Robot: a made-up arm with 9 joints.
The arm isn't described. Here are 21 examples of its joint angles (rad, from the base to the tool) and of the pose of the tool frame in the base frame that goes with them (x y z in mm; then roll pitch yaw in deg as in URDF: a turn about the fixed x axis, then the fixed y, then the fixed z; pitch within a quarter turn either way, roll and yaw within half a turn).
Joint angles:
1: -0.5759 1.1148 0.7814 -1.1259 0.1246 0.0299 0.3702 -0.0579 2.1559
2: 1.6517 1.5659 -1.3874 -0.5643 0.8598 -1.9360 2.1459 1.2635 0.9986
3: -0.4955 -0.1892 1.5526 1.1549 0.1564 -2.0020 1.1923 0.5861 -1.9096
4: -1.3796 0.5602 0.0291 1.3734 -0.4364 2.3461 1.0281 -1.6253 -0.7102
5: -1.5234 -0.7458 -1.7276 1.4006 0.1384 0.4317 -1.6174 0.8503 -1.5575
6: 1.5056 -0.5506 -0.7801 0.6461 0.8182 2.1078 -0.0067 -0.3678 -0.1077
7: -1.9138 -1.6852 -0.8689 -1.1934 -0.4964 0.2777 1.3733 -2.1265 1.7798
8: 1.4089 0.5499 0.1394 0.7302 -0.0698 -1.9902 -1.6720 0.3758 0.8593
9: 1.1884 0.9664 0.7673 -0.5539 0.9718 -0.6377 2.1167 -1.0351 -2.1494
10: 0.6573 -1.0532 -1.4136 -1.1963 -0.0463 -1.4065 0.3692 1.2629 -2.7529
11: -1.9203 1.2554 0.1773 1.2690 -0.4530 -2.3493 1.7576 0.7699 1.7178
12: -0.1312 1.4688 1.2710 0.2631 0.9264 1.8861 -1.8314 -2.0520 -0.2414
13: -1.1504 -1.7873 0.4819 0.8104 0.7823 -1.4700 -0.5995 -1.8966 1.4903
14: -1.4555 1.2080 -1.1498 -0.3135 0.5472 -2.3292 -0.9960 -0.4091 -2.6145
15: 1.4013 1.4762 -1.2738 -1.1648 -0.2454 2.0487 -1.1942 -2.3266 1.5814
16: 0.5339 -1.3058 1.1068 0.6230 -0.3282 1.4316 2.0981 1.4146 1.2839
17: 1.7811 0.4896 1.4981 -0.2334 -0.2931 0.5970 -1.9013 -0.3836 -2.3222
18: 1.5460 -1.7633 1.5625 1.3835 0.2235 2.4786 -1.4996 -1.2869 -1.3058
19: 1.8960 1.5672 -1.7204 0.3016 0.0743 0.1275 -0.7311 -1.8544 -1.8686
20: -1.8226 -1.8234 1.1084 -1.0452 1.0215 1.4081 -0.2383 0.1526 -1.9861
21: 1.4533 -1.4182 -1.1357 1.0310 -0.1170 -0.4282 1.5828 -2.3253 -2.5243
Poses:
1: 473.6 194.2 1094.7 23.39 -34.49 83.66
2: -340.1 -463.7 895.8 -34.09 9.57 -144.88
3: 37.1 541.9 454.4 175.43 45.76 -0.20
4: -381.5 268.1 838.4 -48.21 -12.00 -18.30
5: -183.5 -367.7 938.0 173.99 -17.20 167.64
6: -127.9 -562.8 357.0 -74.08 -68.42 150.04
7: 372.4 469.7 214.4 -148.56 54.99 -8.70
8: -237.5 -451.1 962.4 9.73 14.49 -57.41
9: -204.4 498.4 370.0 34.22 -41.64 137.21
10: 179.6 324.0 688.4 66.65 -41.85 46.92
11: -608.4 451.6 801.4 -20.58 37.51 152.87
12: -444.3 27.9 84.0 144.53 2.06 15.78
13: -327.0 430.6 726.2 0.73 4.40 145.71
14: -316.3 -370.5 1056.1 -105.19 -70.85 70.17
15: -563.5 422.9 645.3 -122.01 -13.18 61.69
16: -138.2 -319.7 803.9 32.21 -43.94 104.05
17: -1007.4 -117.5 1047.0 142.90 -63.33 106.96
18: -708.2 445.9 740.3 155.32 -32.57 18.07
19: -950.3 -102.5 673.9 -22.19 -39.56 -86.30
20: -79.8 597.5 1120.2 -117.12 36.98 98.49
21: -450.9 65.7 208.7 100.77 -3.69 74.15
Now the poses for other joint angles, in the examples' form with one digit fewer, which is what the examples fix.
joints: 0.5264 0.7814 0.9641 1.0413 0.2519 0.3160 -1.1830 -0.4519 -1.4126
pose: -714 -472 47 113.9 2.1 105.9
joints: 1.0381 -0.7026 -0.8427 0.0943 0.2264 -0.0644 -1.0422 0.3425 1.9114
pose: 226 -496 989 115.5 -65.0 5.9
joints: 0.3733 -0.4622 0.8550 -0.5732 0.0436 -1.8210 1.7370 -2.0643 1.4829
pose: -180 204 917 3.7 -33.3 157.0
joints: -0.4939 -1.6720 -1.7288 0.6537 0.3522 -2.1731 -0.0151 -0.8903 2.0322
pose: 254 -609 865 -172.1 -66.3 -94.9
